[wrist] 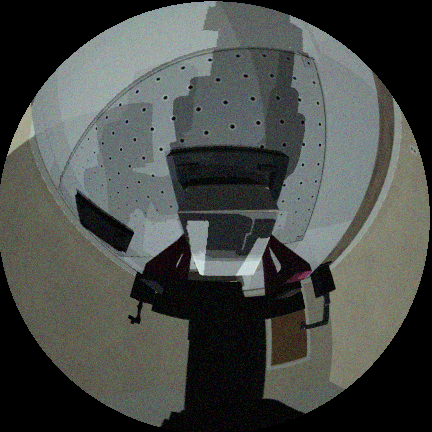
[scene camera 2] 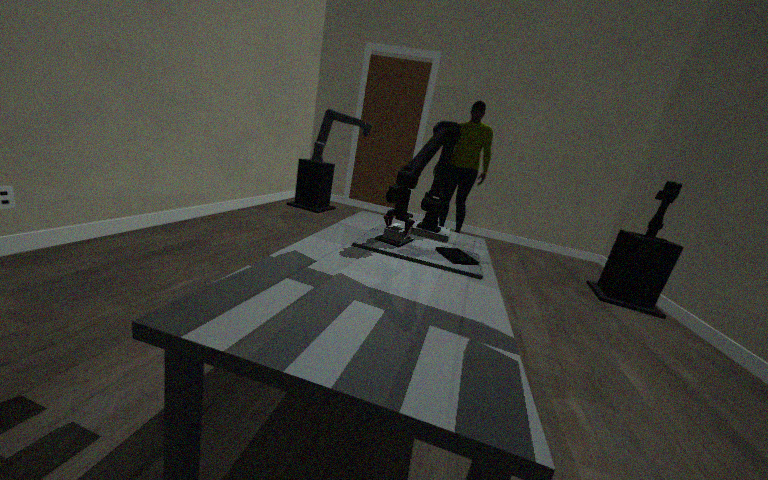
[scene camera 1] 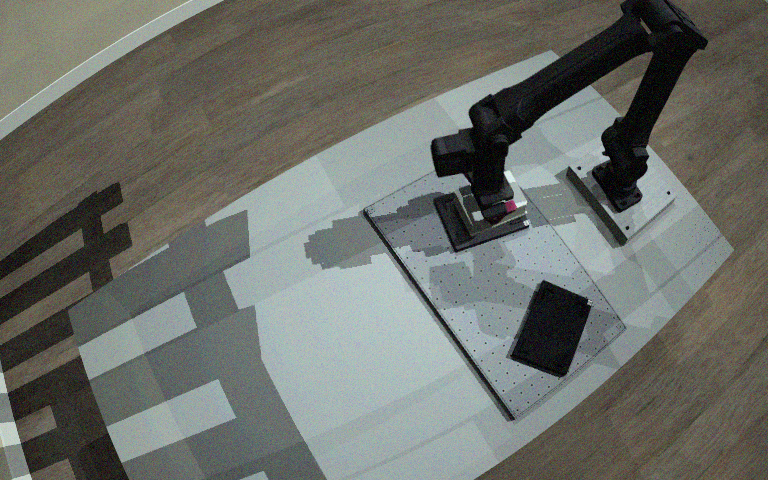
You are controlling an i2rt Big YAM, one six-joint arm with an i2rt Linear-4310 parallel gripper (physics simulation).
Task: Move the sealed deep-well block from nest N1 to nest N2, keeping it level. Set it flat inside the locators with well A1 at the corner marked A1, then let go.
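Frame: origin at the arm's base, x ahead, y left, z up, level; centimetres.
Seen in the pictures: gripper, fingertip midpoint: (wrist: pixel 227 230) (scene camera 2: pixel 396 233) (scene camera 1: pixel 486 205); arm's base, origin of the base link: (scene camera 2: pixel 428 228) (scene camera 1: pixel 616 186).
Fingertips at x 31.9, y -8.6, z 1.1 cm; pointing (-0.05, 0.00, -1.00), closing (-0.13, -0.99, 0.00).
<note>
Offsets run from my fingertips to a thing's middle.
The sealed deep-well block @[dx -1.1, dy +0.1, dz +0.6 cm] (scene camera 1: pixel 477 220) (scene camera 2: pixel 394 233) (wrist: pixel 227 238) is a grey block with a pale top. It sits level over nest N1 @[dx +0.5, dy -0.1, dz -2.1 cm] (scene camera 1: pixel 451 228) (wrist: pixel 227 165), a dark tray at the far end of the perforated board @[dx +2.9, dy +12.5, dz -3.6 cm] (scene camera 1: pixel 477 305) (wrist: pixel 132 132). My gripper (scene camera 1: pixel 498 210) (scene camera 2: pixel 396 222) (wrist: pixel 227 230) comes down from above and is shut on the block's sides; a magenta finger pad shows at its right. I cannot tell if the block is clear of the nest. Nest N2 @[dx -0.1, dy +28.2, dz -2.1 cm] (scene camera 1: pixel 551 329) (scene camera 2: pixel 456 255) (wrist: pixel 102 221), a dark rectangle, lies empty at the board's near right.
The arm's base (scene camera 1: pixel 613 181) stands on a plate at the right edge of the table. In scene camera 2 a person (scene camera 2: pixel 473 152) stands behind the table, and another arm on a pedestal (scene camera 2: pixel 314 183) stands by the door.
</note>
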